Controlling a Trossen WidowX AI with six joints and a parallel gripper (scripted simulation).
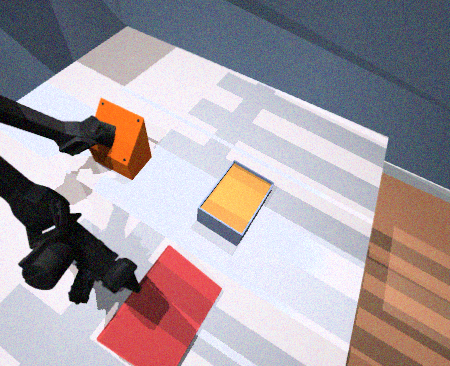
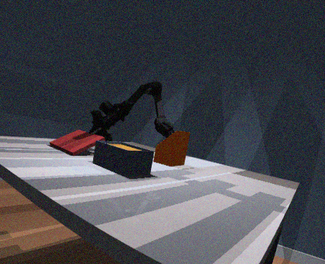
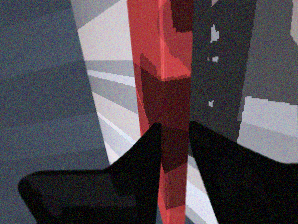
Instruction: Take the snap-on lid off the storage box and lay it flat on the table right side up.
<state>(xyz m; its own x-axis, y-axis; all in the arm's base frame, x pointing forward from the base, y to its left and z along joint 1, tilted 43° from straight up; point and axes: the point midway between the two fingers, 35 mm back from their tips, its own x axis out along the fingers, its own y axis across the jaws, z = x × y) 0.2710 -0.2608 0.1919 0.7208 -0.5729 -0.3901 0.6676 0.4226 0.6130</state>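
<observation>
Now: gripper tip 80 mm short of the red lid, 30 mm above it and 10 mm to the left of it. Round my gripper tip: storage box 320 mm to the left, 120 mm ahead, 40 mm below.
</observation>
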